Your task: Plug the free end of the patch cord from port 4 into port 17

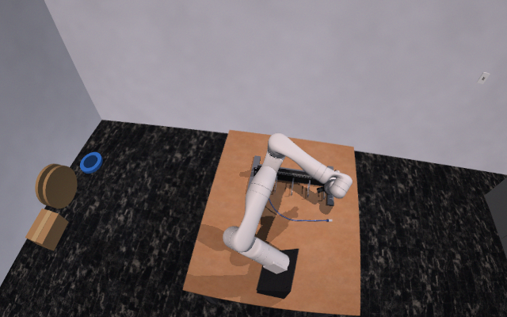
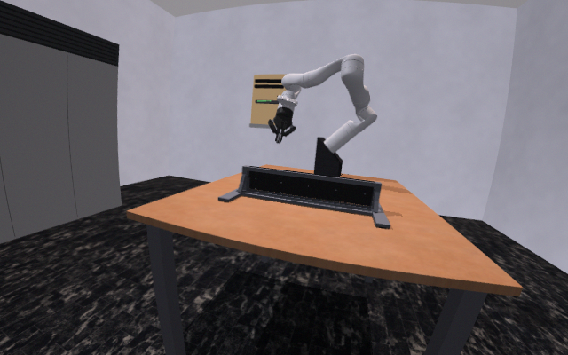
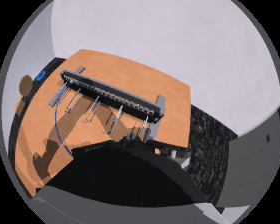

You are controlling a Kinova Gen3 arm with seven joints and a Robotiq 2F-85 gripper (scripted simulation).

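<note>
Right now the plug is 20 cm below my hand, 10 cm behind it and 7 cm to the right of it.
</note>
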